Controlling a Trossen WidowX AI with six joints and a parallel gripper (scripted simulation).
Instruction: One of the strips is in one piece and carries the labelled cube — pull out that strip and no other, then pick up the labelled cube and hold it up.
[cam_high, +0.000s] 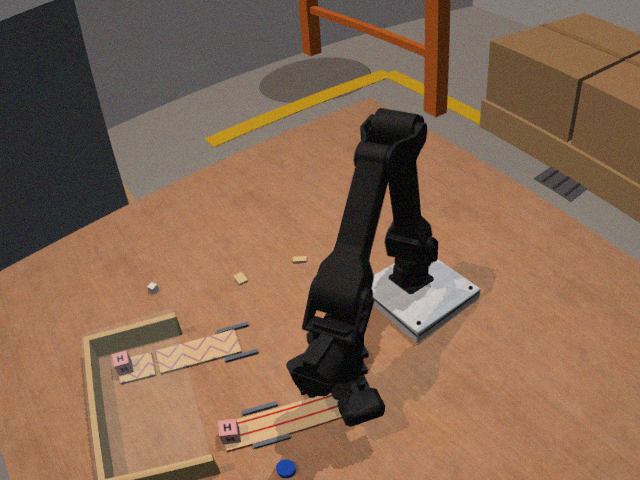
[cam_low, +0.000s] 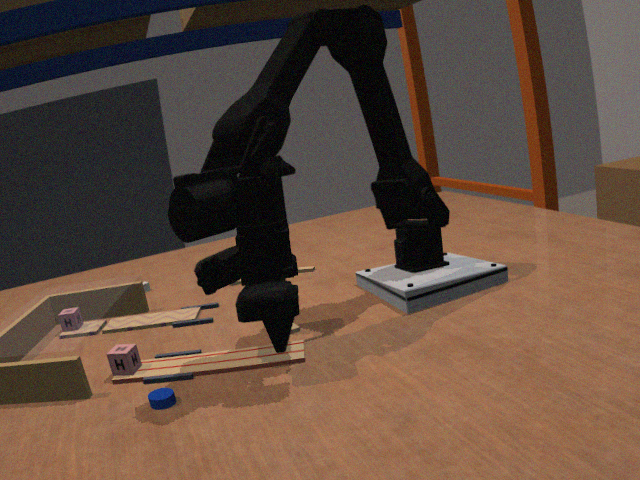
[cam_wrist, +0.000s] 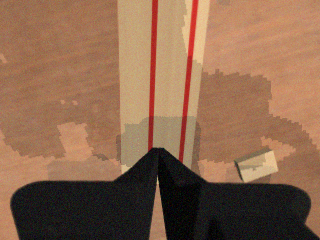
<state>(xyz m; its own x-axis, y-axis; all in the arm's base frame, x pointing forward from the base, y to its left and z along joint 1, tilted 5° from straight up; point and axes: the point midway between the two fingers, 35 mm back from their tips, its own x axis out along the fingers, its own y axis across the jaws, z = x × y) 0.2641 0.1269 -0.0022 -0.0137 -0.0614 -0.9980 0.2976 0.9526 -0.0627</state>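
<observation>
Right now my gripper tip is 150 mm short of the blue disc and 50 mm to the right of it. Round my gripper tip: white cube 140 mm ahead, 450 mm to the right.
</observation>
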